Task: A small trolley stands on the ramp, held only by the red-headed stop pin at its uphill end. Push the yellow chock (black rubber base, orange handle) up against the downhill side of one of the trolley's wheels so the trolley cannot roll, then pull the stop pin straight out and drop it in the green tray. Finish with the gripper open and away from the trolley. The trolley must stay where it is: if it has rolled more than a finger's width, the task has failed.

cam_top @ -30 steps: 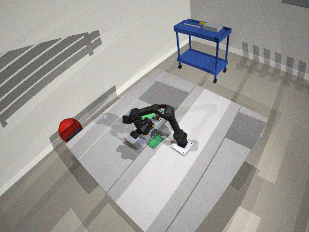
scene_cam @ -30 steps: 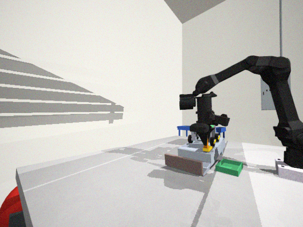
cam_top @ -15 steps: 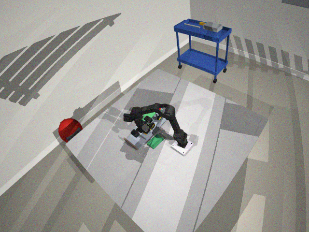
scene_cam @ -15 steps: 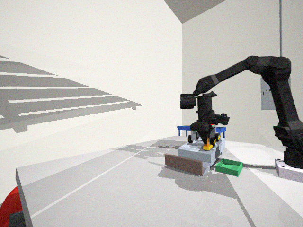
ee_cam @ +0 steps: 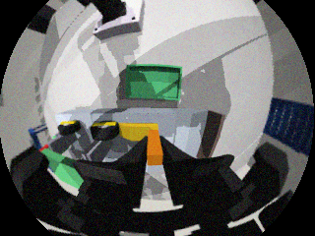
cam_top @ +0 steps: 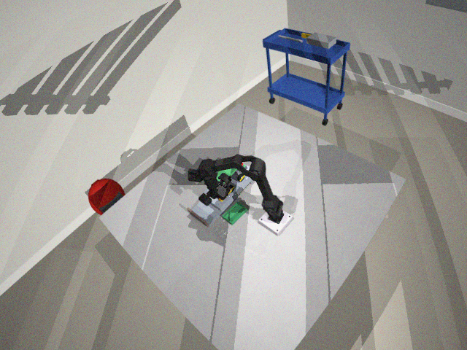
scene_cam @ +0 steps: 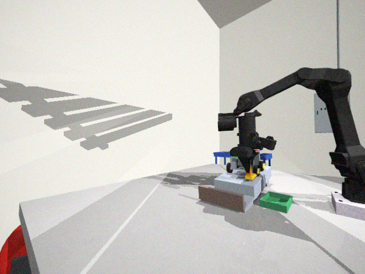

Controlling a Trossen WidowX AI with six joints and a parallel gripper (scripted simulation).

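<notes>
Now: the yellow chock 20 mm to the right of my gripper tip. The rest, counted from my gripper tip: trolley 20 mm ahead, 130 mm to the right, 20 mm above; grey ramp 30 mm ahead, 120 mm to the right, 50 mm below; green tray 80 mm behind, 10 mm to the left, 100 mm below.
</notes>
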